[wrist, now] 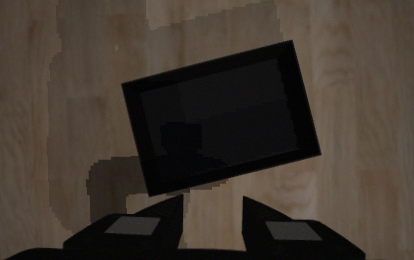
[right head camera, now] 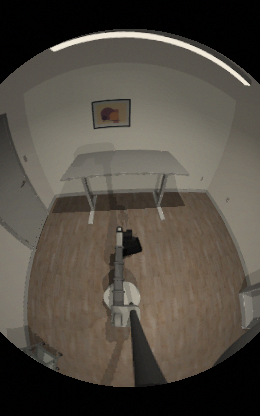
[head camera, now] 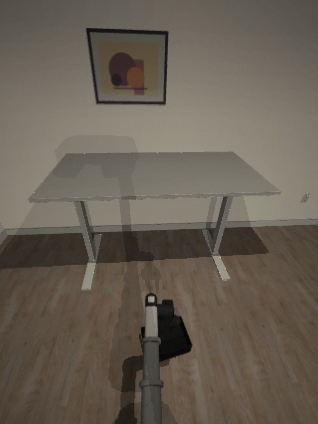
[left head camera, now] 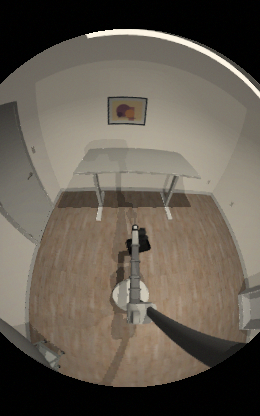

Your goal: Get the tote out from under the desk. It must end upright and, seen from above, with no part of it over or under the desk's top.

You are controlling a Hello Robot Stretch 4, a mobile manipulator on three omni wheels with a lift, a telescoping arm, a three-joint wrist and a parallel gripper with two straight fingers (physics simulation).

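Places are measured from the robot's base along level axes (x ahead, y left, z up), in metres.
Pixels of known places: gripper, fingertip midpoint: (wrist: 212, 213) (right head camera: 128, 243) (head camera: 166, 331) (left head camera: 139, 241).
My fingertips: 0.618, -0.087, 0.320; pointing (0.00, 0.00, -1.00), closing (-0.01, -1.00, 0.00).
Observation:
Behind a point stands the place of what it marks, as x, y, z.
The black tote (head camera: 176, 341) @(0.695, -0.177, -0.024) (left head camera: 142, 245) @(0.698, -0.172, -0.025) (right head camera: 133, 246) @(0.712, -0.161, -0.025) (wrist: 220, 115) @(0.704, -0.100, -0.025) stands upright on the floor in front of the desk (head camera: 160, 175) @(1.390, -0.066, 0.922) (left head camera: 135, 161) @(1.340, 0.004, 0.922) (right head camera: 125, 163) @(1.334, -0.058, 0.922), apart from its front edge and feet. It is turned a little, with its open top up. In the head view the arm and wrist cover part of it. My gripper (wrist: 212, 213) @(0.618, -0.087, 0.319) is open and empty, above the tote's near side in the wrist view. Its two dark fingers stand apart, with floor showing between them. In the head views the fingers cannot be made out against the dark tote.
The desk's left foot (head camera: 88, 276) and right foot (head camera: 220, 268) reach forward on the floor. A framed picture (head camera: 128, 67) @(1.880, 0.164, 1.547) hangs on the wall behind. A small cart stands at the lower left of both side head views. A pale box-like unit stands at the right wall.

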